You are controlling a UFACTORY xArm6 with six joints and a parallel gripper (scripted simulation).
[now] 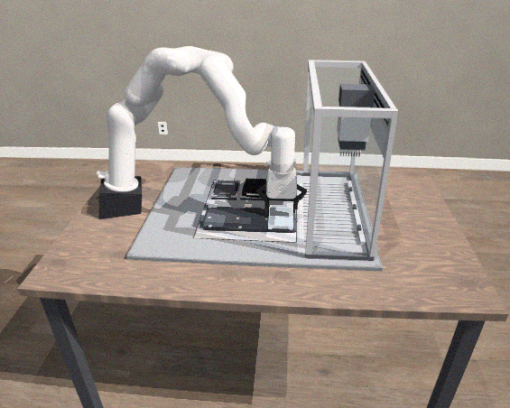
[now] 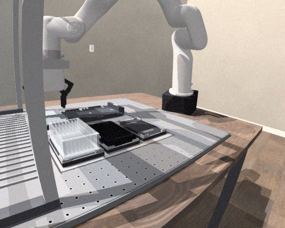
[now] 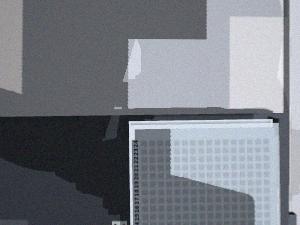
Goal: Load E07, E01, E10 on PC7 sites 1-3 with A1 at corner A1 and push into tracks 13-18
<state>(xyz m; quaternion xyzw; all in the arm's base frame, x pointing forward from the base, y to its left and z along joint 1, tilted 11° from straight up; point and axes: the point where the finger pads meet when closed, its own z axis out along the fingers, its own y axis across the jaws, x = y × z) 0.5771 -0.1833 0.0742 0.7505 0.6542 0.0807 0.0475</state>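
Right now the 384-well plate E10 is 40 mm below my hand. The rest, counted from my hand: deep-well block E07: 210 mm to the left, 30 mm ahead, 20 mm below; dark carrier PC7: 110 mm behind, 40 mm below, 10 mm to the left; corner mark: 170 mm to the left, 130 mm behind, 40 mm below.
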